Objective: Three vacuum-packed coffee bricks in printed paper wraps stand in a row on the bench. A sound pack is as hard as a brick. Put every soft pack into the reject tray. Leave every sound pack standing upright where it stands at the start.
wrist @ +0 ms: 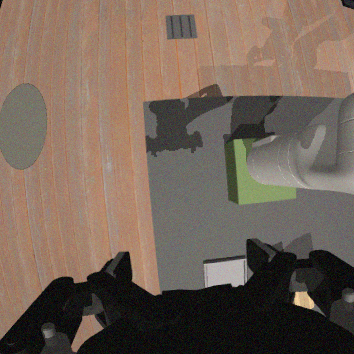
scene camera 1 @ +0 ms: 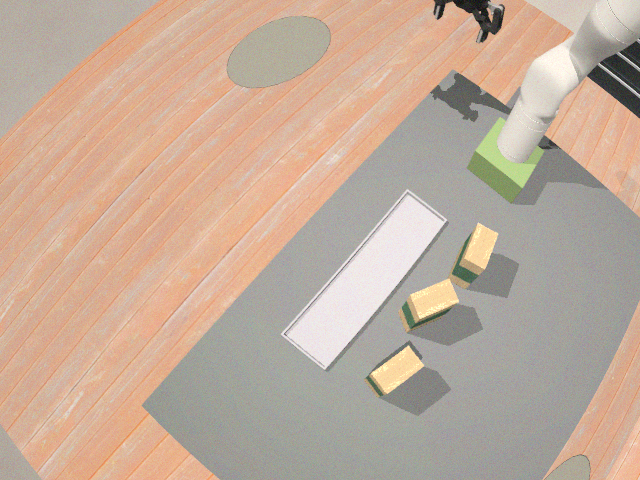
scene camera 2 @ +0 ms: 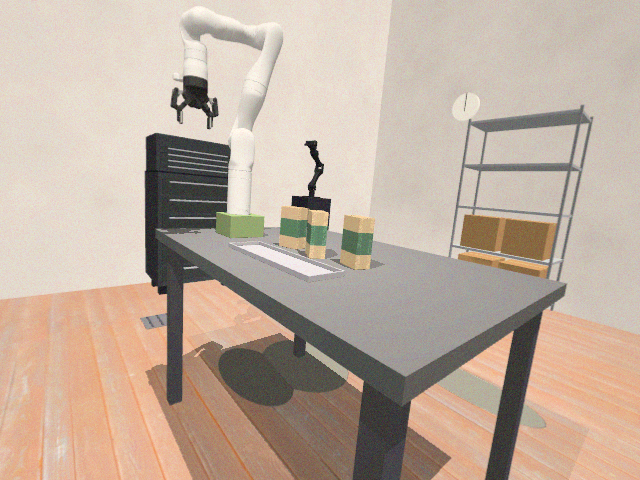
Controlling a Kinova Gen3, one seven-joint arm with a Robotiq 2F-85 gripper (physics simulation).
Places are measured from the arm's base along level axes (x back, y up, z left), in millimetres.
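Pixels of known places: gripper, fingertip midpoint: [wrist: 188, 258] [scene camera 1: 458, 29] [scene camera 2: 195, 126]; arm's base, origin of the base link: [wrist: 265, 162] [scene camera 1: 513, 146] [scene camera 2: 238, 213].
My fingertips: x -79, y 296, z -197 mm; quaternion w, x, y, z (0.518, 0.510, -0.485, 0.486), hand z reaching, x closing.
For each thing: its top centre in the pictures, then the offset to it from my fingertips. Level surfaces: height alone.
- middle pack, middle of its top: [scene camera 1: 435, 298] [scene camera 2: 318, 211] dx -366, dy -240, dz +262 mm
- far pack, middle of its top: [scene camera 1: 398, 369] [scene camera 2: 359, 216] dx -508, dy -240, dz +297 mm
- grey bench, its level: dy -381 mm
Three tan coffee packs with green bands stand upright, apart, beside the reject tray. One pack [scene camera 1: 474, 252] [scene camera 2: 293, 227] is nearest the arm's base; part of its top also shows in the wrist view [wrist: 303, 300]. The middle pack [scene camera 1: 430, 303] [scene camera 2: 316, 234] and the far pack [scene camera 1: 395, 369] [scene camera 2: 357, 241] follow in the row. From these views I cannot tell which are soft. The long, shallow, pale reject tray [scene camera 1: 361, 281] [scene camera 2: 289, 260] [wrist: 225, 274] is empty. My gripper [scene camera 1: 460, 25] [scene camera 2: 195, 122] [wrist: 188, 258] is open and empty, high above the bench's base end, away from the packs.
The arm stands on a green block [scene camera 1: 493, 178] [scene camera 2: 240, 225] [wrist: 260, 192] on the grey bench [scene camera 1: 232, 372] [scene camera 2: 439, 299] [wrist: 190, 215]. A dark drawer cabinet [scene camera 2: 155, 206], a small black arm [scene camera 2: 314, 170] and a shelf rack [scene camera 2: 532, 121] stand beyond the bench.
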